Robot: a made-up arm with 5 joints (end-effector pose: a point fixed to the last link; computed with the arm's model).
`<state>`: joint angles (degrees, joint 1 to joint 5).
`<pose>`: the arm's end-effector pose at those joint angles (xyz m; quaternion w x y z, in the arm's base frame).
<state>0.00 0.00 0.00 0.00 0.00</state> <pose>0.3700 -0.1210 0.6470 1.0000 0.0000 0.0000 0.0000</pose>
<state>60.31 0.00 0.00 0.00 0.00</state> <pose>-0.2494 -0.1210 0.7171 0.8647 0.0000 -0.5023 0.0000</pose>
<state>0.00 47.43 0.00 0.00 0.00</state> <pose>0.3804 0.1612 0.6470 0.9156 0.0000 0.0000 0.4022</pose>
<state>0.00 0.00 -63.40 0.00 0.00</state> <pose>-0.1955 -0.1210 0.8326 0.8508 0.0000 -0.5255 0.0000</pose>
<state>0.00 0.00 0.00 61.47 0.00</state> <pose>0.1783 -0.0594 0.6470 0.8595 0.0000 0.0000 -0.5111</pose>
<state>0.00 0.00 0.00 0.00 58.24</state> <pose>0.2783 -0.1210 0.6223 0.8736 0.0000 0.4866 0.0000</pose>
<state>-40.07 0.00 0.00 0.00 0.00</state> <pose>0.6037 -0.1210 0.2919 0.9395 0.0000 0.3426 0.0000</pose>
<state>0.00 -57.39 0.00 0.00 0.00</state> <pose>0.0954 -0.3166 0.6470 0.8772 0.0000 0.0000 -0.4801</pose>
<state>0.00 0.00 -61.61 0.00 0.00</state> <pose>-0.1782 -0.1210 0.8365 0.8589 0.0000 -0.5121 0.0000</pose>
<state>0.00 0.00 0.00 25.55 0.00</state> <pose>0.2829 -0.1212 0.6470 0.9752 0.0000 0.0000 -0.2211</pose>
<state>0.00 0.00 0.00 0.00 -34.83</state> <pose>0.3978 -0.1210 0.6984 0.9542 0.0000 -0.2993 0.0000</pose>
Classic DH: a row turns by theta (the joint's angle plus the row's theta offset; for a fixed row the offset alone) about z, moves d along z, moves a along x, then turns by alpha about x. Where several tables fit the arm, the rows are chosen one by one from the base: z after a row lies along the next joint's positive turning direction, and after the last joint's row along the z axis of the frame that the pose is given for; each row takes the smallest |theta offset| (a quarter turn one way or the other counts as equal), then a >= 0, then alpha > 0; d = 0 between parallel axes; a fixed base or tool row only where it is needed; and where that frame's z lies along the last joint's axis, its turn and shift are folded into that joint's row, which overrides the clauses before.
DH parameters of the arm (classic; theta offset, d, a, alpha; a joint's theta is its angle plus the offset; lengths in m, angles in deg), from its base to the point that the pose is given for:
base (fixed): 0 0.149 0 90
joint 1: 0 -0.032 0.054 -90
joint 2: 0 0.133 -0.117 -90
joint 3: 0 0.039 0.389 -90
joint 4: 0 -0.435 -0.024 90
joint 5: 0 -0.192 0.068 90
tool (fixed): 0 -0.07 0 0

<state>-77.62 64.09 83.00 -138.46 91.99</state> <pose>-0.3778 0.3730 -0.0236 0.5390 -0.3055 0.0980 -0.7788</pose>
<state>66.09 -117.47 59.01 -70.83 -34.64</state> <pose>0.0836 -0.4721 -0.0618 0.4824 0.5662 -0.6382 -0.1985</pose>
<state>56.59 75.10 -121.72 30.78 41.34</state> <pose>-0.1437 -0.5277 0.2741 0.3771 0.3191 -0.5816 0.6463</pose>
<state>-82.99 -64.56 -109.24 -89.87 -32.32</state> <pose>0.5239 0.7091 0.3614 0.5878 -0.3182 0.0787 0.7396</pose>
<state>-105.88 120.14 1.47 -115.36 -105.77</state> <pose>0.6946 0.3473 0.2584 0.4656 -0.8515 -0.0124 0.2408</pose>
